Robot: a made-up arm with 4 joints.
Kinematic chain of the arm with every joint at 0, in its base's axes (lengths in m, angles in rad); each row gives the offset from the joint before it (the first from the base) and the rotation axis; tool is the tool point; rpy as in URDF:
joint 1: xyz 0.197 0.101 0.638 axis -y
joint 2: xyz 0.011 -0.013 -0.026 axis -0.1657 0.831 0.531
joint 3: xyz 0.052 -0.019 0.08 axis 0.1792 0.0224 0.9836
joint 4: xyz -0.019 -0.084 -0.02 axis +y
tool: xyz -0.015 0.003 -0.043 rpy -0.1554 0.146 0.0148
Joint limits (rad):
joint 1: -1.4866..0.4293
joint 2: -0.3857..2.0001
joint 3: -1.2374..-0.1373
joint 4: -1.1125..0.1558
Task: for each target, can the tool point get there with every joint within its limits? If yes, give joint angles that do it. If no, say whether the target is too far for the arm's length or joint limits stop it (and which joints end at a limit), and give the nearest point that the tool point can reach.
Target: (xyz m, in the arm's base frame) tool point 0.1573 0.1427 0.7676
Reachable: no: joint limits stop it (at a limit: joint 1, joint 2, joint 3, joint 4) | nearest point 0.1789 0.0776 0.6786 | short by 0.112 m
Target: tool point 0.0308 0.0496 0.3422
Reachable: no: too far | nearest point 0.1257 0.0690 0.5111 | short by 0.195 m
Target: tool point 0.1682 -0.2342 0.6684
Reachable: no: too far | nearest point 0.2165 -0.0233 0.6555 | short by 0.217 m
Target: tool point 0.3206 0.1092 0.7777
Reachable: no: joint limits stop it (at a limit: joint 1, joint 3, joint 4) | nearest point 0.2791 0.0570 0.6661 | short by 0.130 m
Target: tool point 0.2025 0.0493 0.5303
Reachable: yes | joints -1.0419 1.6653 -0.7263 -0.9134
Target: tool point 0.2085 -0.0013 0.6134
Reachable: yes | joints -1.2794 0.1751 -0.6623 -0.8167
